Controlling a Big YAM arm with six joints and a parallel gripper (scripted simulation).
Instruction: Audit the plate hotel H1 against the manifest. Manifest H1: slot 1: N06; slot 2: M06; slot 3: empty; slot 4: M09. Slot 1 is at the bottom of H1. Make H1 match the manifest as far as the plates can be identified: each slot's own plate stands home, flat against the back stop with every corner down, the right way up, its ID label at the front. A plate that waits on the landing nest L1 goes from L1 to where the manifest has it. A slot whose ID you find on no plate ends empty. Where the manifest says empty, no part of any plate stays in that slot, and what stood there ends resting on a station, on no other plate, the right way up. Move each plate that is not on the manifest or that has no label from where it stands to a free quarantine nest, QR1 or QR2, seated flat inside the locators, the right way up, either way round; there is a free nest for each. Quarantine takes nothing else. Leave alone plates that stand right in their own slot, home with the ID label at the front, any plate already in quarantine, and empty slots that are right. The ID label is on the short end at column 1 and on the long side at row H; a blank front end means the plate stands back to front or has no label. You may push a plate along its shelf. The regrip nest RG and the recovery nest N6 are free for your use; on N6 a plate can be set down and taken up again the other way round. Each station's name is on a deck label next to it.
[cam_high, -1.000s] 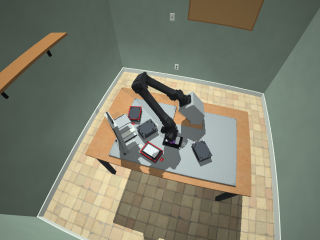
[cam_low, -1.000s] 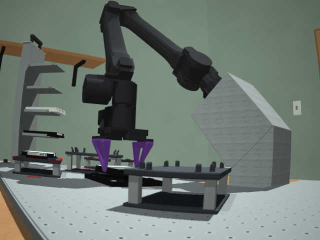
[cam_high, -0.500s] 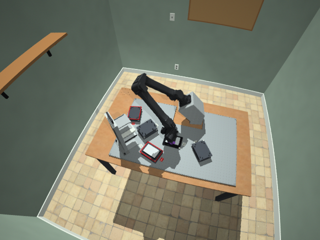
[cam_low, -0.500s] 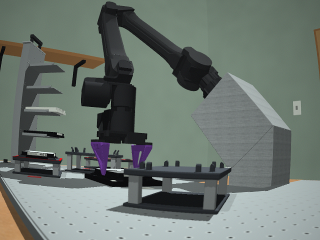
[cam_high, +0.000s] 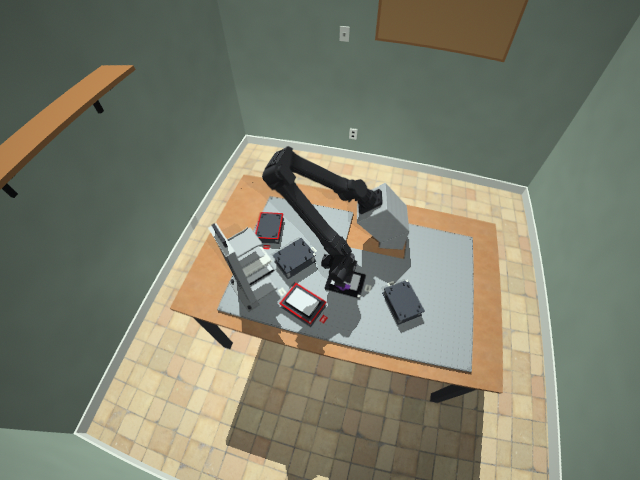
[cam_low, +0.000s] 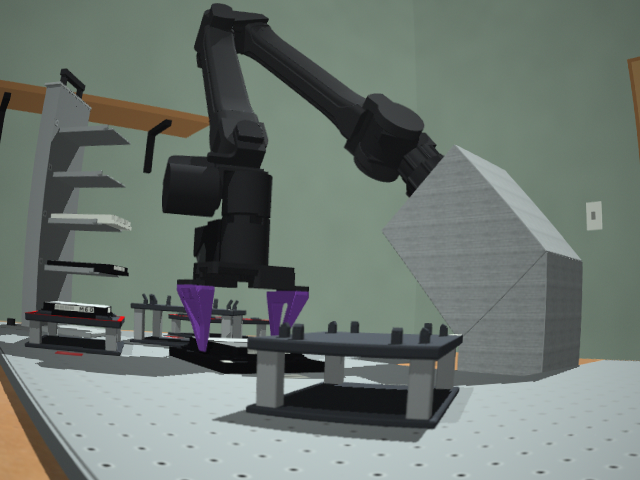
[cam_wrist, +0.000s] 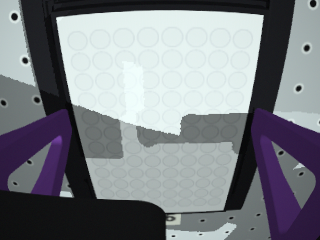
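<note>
Now: the flat black nest 20 mm below my hand. The rest, counted from my hand: regrip nest 100 mm behind, 240 mm to the right, 30 mm above; RG deck label 160 mm behind, 160 mm to the right, 20 mm below; N6 deck label 30 mm ahead, 110 mm to the left, 20 mm below.
</note>
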